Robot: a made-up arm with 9 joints.
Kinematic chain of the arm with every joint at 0, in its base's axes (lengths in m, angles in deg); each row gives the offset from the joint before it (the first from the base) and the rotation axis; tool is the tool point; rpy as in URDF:
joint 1: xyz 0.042 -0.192 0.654 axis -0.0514 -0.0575 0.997
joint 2: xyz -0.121 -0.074 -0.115 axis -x
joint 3: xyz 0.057 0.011 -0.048 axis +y
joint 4: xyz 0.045 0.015 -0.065 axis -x
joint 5: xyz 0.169 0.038 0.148 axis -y
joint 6: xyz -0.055 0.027 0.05 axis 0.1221 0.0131 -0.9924
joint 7: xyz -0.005 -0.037 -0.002 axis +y
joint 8: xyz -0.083 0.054 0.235 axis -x
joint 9: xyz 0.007 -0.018 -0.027 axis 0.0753 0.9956 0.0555
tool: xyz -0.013 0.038 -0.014 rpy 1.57 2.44 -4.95
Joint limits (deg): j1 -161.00..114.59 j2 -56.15..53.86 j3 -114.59..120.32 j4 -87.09..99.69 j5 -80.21..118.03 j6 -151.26..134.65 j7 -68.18..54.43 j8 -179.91..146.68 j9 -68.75..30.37
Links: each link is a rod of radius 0.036 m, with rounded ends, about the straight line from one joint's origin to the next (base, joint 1, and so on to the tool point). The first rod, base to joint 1, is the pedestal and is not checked.
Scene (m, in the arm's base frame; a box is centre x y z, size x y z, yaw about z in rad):
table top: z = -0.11
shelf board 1: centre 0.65 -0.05 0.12 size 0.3 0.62 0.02 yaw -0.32
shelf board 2: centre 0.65 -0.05 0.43 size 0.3 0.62 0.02 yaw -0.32
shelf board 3: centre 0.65 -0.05 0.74 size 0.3 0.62 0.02 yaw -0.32
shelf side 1: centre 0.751 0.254 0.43 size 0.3 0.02 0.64 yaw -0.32
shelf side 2: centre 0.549 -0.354 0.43 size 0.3 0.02 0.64 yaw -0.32
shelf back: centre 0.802 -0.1 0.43 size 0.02 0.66 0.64 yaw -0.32
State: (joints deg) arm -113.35 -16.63 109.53 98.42 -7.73 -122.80 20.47 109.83 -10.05
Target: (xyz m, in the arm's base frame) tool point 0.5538 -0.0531 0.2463
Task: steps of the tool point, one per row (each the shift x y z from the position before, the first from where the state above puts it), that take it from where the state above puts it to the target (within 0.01 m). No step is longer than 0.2 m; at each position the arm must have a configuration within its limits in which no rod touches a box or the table.
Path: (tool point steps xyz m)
1: -0.0566 0.0264 0.0014
2: -0.0636 0.0210 -0.0003
3: -0.0698 0.0157 -0.0011
4: 0.0291 -0.0074 -0.1562
5: -0.0365 -0.0148 -0.1622
6: 0.0749 -0.0082 -0.0049
7: 0.0695 -0.0223 0.0011
8: 0.0594 -0.0370 0.0038

